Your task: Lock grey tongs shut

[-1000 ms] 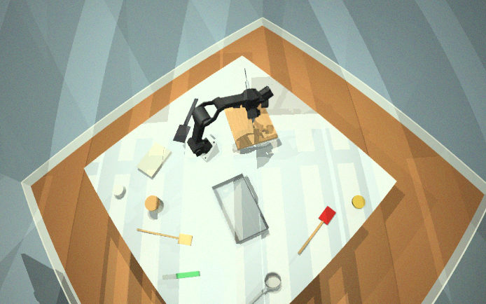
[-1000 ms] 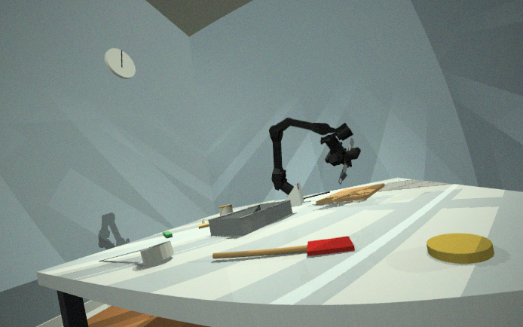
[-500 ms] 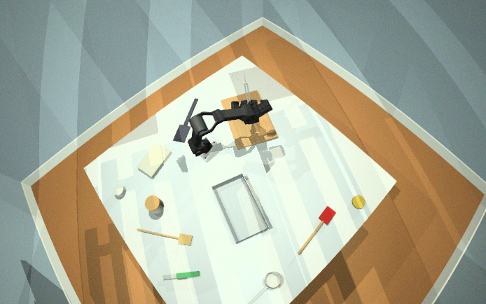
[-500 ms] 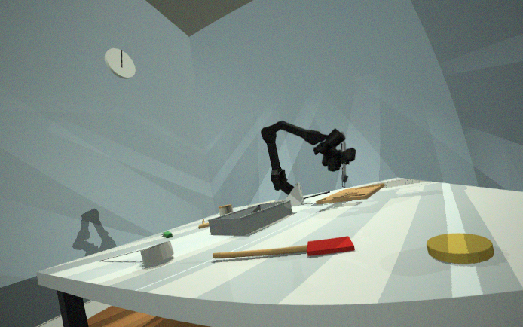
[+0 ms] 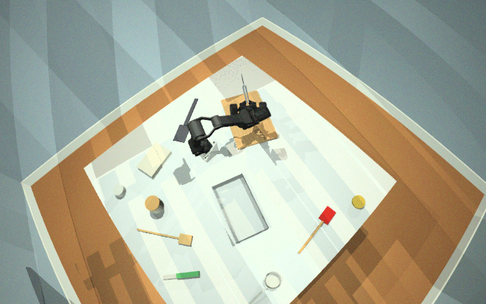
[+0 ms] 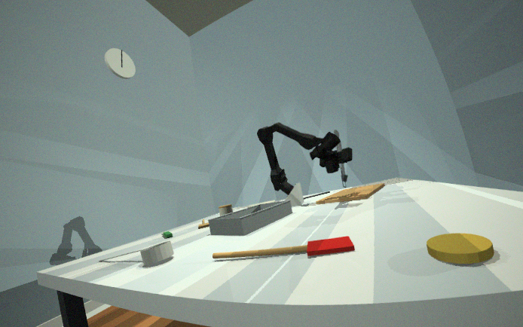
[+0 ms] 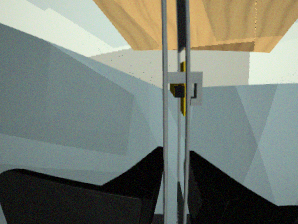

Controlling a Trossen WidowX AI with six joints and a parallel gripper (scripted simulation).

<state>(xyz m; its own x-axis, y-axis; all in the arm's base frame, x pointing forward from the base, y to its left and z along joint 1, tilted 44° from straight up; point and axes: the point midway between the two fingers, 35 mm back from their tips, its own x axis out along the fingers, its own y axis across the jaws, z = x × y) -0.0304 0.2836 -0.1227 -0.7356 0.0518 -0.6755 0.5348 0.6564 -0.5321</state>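
Now: gripper tip 50 mm short of the yellow mark, 20 mm to the left of it and 30 mm above it. The rest, counted from my gripper tip: black spatula (210 mm behind, 310 mm to the right, 170 mm below); roasting tin (410 mm ahead, 360 mm to the right, 140 mm below); wooden board (160 mm below).
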